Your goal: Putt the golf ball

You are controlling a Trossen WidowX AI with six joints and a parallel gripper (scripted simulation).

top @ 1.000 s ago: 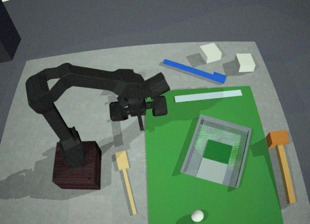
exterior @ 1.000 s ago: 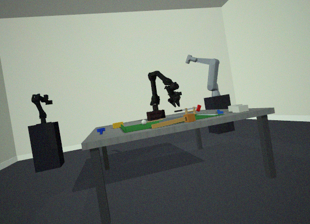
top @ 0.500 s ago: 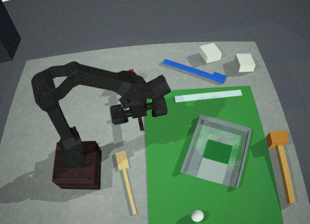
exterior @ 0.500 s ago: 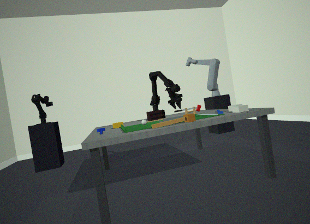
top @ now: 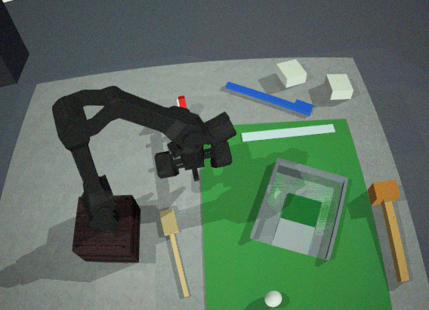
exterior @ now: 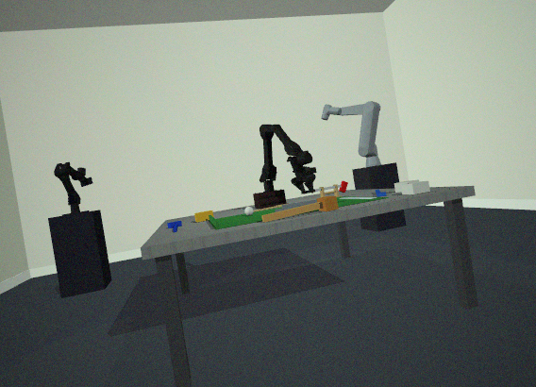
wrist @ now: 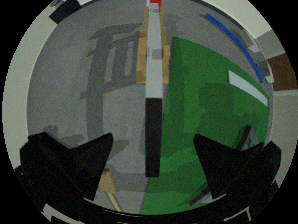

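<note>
The tan paddle is 19 cm to the right of my gripper tip, 7 cm behind it and 5 cm below it. Also, from my gripper tip: green mat 25 cm ahead, 20 cm to the right, 5 cm below; then wooden stand 13 cm to the left, 2 cm below, 2 cm behind; then red putter 11 cm to the left, 2 cm behind.
</note>
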